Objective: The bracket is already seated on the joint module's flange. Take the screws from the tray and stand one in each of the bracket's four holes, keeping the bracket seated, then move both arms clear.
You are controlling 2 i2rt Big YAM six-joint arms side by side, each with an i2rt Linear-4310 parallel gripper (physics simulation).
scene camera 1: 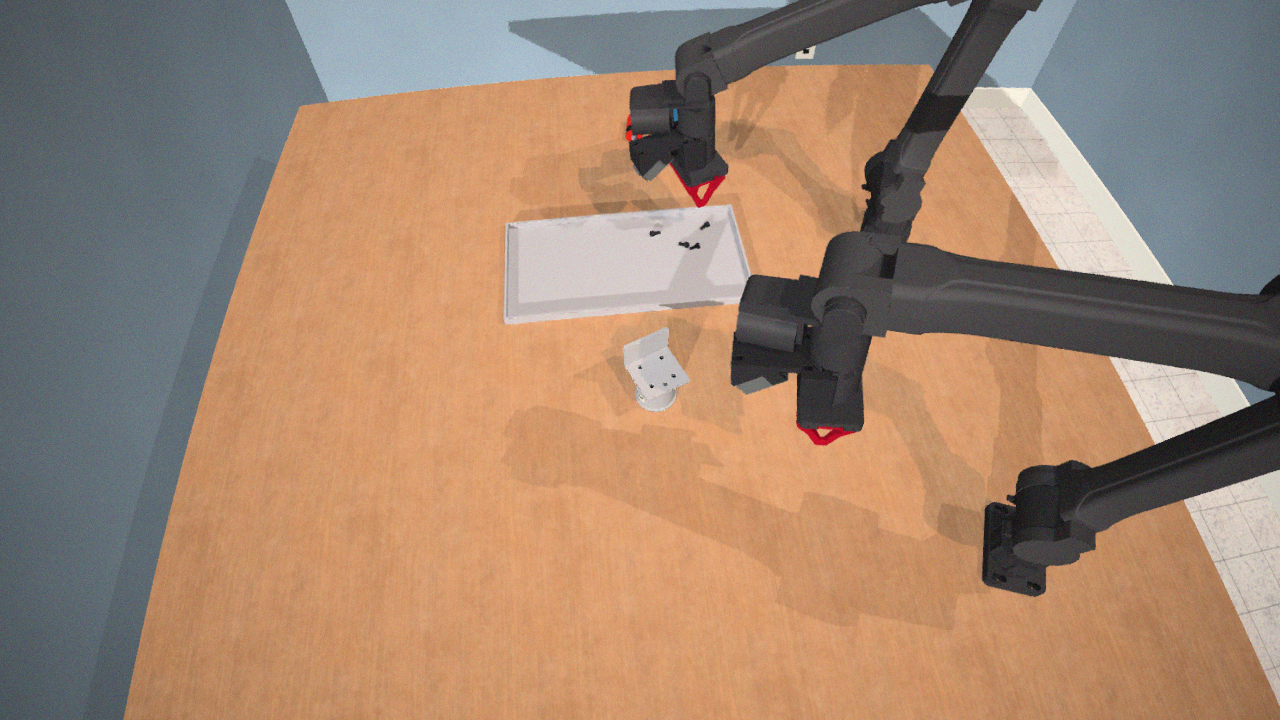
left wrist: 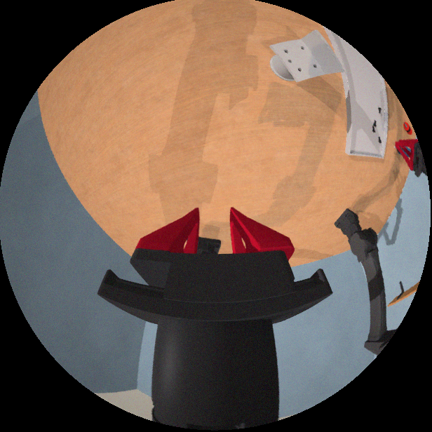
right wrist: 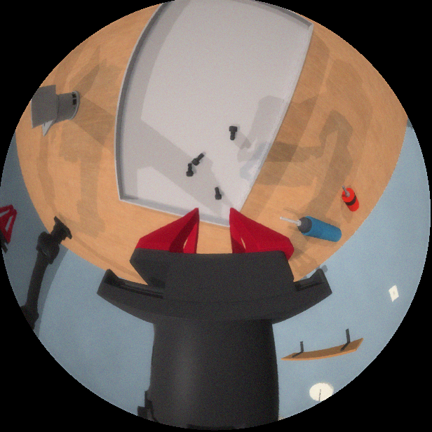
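Seen in the pictures: left gripper, fingertip midpoint: (scene camera 1: 820,431); right gripper, fingertip midpoint: (scene camera 1: 697,200); left arm's base at its link origin: (scene camera 1: 1011,550).
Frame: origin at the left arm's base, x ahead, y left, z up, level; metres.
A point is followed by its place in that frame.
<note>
The light grey bracket (scene camera 1: 656,368) {x 0.556, y -0.107, z 0.066 m} (left wrist: 306,58) (right wrist: 44,106) sits on the round joint module (scene camera 1: 656,402) {x 0.546, y -0.075, z 0.025 m} (left wrist: 281,68). Its holes look dark, with no screw standing in them. The pale tray (scene camera 1: 572,268) {x 0.761, y -0.299, z 0.004 m} (left wrist: 356,65) (right wrist: 200,75) holds several black screws, among them one screw (scene camera 1: 654,232) {x 0.646, y -0.413, z 0.014 m} (right wrist: 233,132) apart, two close together (right wrist: 194,164), and one near the end wall (scene camera 1: 705,224) {x 0.563, y -0.461, z 0.012 m} (right wrist: 218,193). My right gripper (scene camera 1: 700,202) {x 0.579, y -0.444, z 0.083 m} (right wrist: 213,212) is partly open and empty, above the tray's back edge. My left gripper (scene camera 1: 821,440) {x 0.330, y -0.014, z 0.173 m} (left wrist: 214,212) is partly open and empty, right of the bracket, above the table.
A blue-handled screwdriver (scene camera 1: 674,114) {x 0.695, y -0.737, z 0.034 m} (right wrist: 321,229) and a red-handled one (scene camera 1: 629,128) {x 0.772, y -0.667, z 0.031 m} (left wrist: 407,128) (right wrist: 351,200) lie behind the tray. Another dark arm (scene camera 1: 1038,537) {x 0.051, y 0.043, z 0.158 m} reaches in at the lower right. One more dark arm (scene camera 1: 948,98) {x 0.235, y -0.518, z 0.323 m} (right wrist: 47,247) stands at the upper right in the scene view.
</note>
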